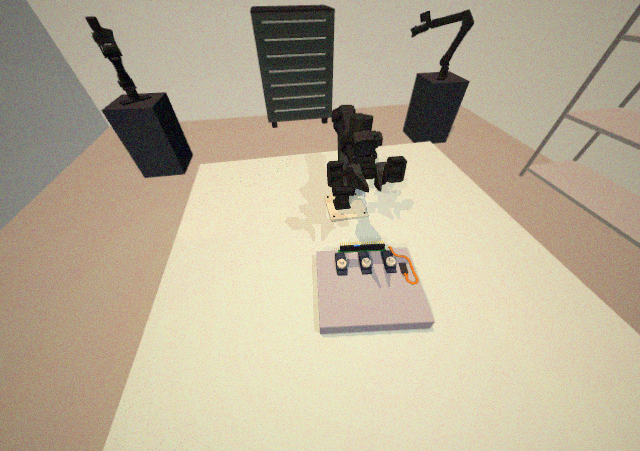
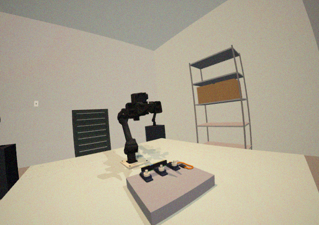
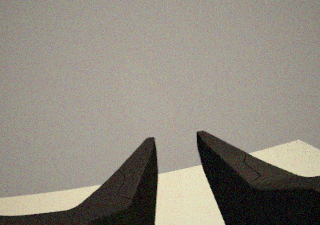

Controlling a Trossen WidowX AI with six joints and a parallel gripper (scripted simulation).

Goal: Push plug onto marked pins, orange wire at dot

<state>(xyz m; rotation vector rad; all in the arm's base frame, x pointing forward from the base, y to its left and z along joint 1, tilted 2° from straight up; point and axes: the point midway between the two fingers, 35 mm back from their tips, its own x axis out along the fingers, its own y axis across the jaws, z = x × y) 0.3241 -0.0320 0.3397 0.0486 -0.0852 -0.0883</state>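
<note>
My gripper tip is now 8 cm past the blue band, 1 cm to the right of it and 29 cm above it. Round my gripper tip: grey printed holder (8 cm ahead, 1 cm to the left, 34 cm below); pin strip (8 cm behind, 3 cm to the left, 30 cm below).
</note>
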